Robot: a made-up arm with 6 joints. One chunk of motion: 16 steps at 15 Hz.
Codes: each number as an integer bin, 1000 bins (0 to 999) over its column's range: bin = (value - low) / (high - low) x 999, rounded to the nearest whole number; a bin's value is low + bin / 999 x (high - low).
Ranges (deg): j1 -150.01..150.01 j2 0..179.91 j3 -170..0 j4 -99.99..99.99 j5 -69.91..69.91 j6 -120.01..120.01
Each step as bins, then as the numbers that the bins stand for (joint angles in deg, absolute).
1 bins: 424 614 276 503 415 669
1 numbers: -22.67 110.58 -123.03 0.70 -11.83 40.72
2 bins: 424 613 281 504 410 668
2 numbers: -22.67 110.40 -122.18 0.90 -12.53 40.48
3 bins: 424 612 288 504 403 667
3 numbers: -22.67 110.22 -120.99 0.90 -13.51 40.24
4 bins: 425 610 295 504 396 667
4 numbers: -22.37 109.85 -119.80 0.90 -14.49 40.24
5 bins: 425 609 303 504 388 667
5 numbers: -22.37 109.67 -118.44 0.90 -15.61 40.24
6 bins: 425 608 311 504 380 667
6 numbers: -22.37 109.49 -117.08 0.90 -16.73 40.24
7 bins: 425 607 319 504 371 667
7 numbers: -22.37 109.31 -115.72 0.90 -17.98 40.24
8 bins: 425 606 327 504 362 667
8 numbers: -22.37 109.13 -114.35 0.90 -19.24 40.24
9 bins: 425 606 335 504 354 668
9 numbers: -22.37 109.13 -112.99 0.90 -20.36 40.48
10 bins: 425 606 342 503 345 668
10 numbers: -22.37 109.13 -111.80 0.70 -21.62 40.48
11 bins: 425 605 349 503 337 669
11 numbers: -22.37 108.95 -110.61 0.70 -22.74 40.72
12 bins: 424 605 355 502 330 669
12 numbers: -22.67 108.95 -109.59 0.50 -23.72 40.72
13 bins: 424 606 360 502 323 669
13 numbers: -22.67 109.13 -108.74 0.50 -24.70 40.72
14 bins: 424 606 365 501 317 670
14 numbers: -22.67 109.13 -107.89 0.30 -25.54 40.96
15 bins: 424 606 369 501 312 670
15 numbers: -22.67 109.13 -107.21 0.30 -26.24 40.96
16 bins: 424 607 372 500 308 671
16 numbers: -22.67 109.31 -106.70 0.10 -26.80 41.20
